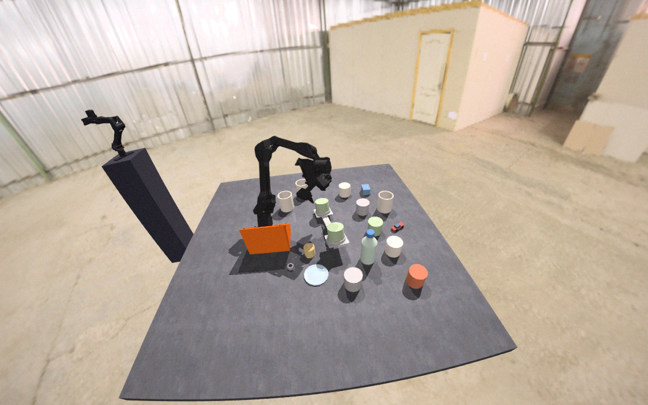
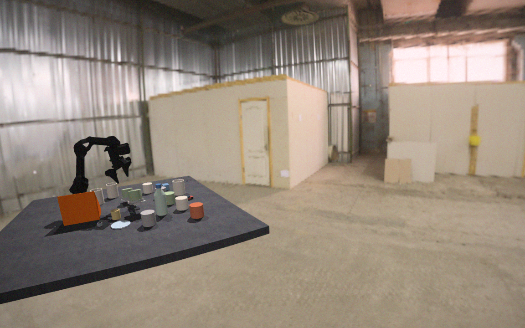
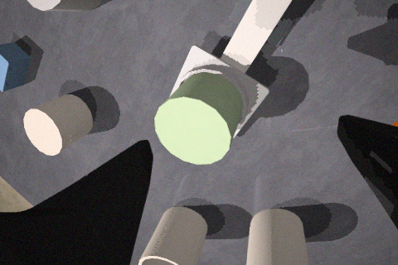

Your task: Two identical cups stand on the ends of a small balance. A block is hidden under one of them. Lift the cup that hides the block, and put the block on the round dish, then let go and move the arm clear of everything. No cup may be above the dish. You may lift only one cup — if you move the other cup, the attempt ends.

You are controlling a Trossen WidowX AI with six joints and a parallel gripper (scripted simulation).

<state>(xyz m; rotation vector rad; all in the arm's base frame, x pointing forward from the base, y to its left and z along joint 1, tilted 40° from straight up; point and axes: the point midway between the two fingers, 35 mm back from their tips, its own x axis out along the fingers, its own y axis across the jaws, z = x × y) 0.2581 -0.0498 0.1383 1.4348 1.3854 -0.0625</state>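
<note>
Right now the grey block is 20 mm ahead of my gripper tip, 50 mm to the left of it and 120 mm below it. Also, from my gripper tip: blue cube 320 mm ahead, 190 mm to the left, 140 mm below; then yellow spool 90 mm behind, 200 mm to the right, 140 mm below; then round pale blue dish 90 mm behind, 320 mm to the right, 160 mm below.
</note>
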